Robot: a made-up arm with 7 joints.
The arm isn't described. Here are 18 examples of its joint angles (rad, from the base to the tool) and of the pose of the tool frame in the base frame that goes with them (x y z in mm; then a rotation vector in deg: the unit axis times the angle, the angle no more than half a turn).
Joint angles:
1: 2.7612 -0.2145 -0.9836 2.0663 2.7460 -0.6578 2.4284
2: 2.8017 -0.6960 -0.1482 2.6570 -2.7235 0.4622 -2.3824
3: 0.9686 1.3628 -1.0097 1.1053 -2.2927 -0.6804 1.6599
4: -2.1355 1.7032 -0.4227 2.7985 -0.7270 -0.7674 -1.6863
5: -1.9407 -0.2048 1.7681 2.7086 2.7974 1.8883 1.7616
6: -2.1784 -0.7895 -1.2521 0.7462 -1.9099 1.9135 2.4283
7: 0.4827 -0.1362 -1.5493 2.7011 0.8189 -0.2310 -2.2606
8: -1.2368 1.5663 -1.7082 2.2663 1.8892 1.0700 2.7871
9: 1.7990 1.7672 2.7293 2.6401 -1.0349 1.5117 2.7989
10: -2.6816 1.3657 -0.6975 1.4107 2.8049 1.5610 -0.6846
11: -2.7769 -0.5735 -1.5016 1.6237 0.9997 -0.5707 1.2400
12: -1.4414 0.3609 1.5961 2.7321 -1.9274 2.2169 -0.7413
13: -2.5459 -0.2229 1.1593 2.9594 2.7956 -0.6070 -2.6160
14: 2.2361 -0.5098 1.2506 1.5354 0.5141 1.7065 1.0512
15: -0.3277 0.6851 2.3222 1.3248 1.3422 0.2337 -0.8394
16: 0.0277 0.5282 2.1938 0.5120 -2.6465 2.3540 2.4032
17: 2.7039 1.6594 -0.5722 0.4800 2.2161 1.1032 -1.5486
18: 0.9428 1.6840 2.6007 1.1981 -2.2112 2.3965 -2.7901
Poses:
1: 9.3 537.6 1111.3 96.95 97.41 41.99
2: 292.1 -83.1 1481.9 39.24 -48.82 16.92
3: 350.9 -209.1 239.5 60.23 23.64 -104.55
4: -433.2 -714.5 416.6 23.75 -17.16 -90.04
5: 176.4 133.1 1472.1 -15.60 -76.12 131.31
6: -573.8 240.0 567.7 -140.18 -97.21 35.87
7: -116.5 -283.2 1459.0 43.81 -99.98 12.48
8: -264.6 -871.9 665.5 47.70 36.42 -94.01
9: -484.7 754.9 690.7 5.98 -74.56 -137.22
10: -604.6 191.3 156.0 -21.23 94.70 -111.79
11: 60.7 690.4 927.6 -10.86 -14.49 78.65
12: 219.8 -419.7 1267.9 95.36 -88.14 -116.77
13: 116.7 -151.1 1430.5 108.53 -89.08 58.85
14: -616.7 -373.3 874.6 29.80 84.57 -31.00
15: -43.3 645.8 1034.9 -49.81 -124.32 52.28
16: -289.0 498.4 628.3 -118.86 -52.58 -40.61
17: 377.1 49.5 214.3 62.20 48.95 -74.11
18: -218.7 477.8 1048.4 -60.94 26.51 80.70
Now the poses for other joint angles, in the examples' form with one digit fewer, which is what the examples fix.
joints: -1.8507 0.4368 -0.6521 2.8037 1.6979 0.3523 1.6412
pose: -337 -435 1386 -55.0 -4.9 -101.5
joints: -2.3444 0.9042 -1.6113 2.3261 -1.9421 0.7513 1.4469
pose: -776 -80 1136 -71.6 -83.4 -89.9
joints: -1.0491 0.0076 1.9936 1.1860 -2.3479 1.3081 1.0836
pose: 535 533 725 110.2 -20.9 31.2
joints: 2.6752 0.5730 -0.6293 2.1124 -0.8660 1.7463 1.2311
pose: -399 684 853 150.2 36.5 -23.9
